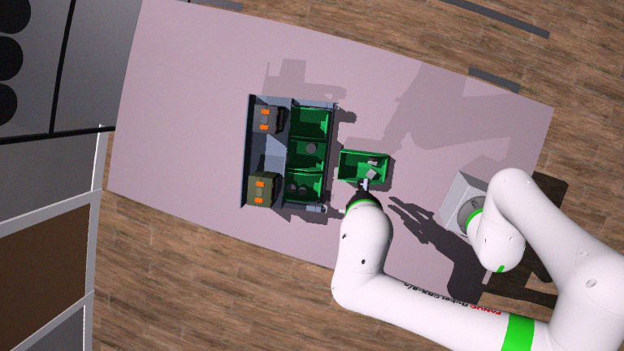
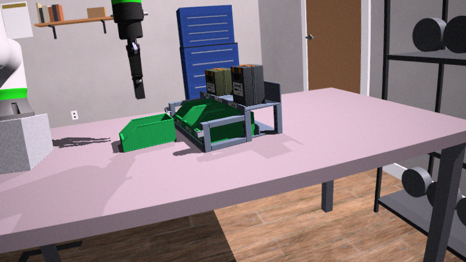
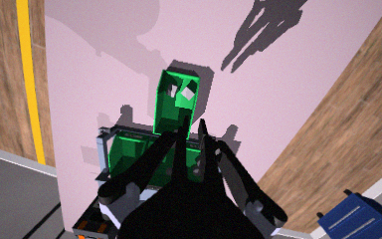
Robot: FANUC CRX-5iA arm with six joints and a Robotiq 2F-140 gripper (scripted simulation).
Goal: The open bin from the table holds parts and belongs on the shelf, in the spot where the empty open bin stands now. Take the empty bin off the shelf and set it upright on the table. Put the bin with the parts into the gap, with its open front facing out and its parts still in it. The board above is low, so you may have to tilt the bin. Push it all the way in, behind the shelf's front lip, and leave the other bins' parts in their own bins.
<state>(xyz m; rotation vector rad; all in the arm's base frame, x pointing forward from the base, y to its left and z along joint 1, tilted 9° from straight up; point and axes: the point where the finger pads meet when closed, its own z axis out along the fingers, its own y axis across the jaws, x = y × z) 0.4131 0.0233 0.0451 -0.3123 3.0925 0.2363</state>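
Right now the round part is 200 mm ahead of my hand, 50 mm to the right of it and 160 mm below it. Also, from my hand: grey shelf: 250 mm ahead, 20 mm to the right, 110 mm below; then dark grey box: 340 mm ahead, 120 mm to the right, 10 mm below.
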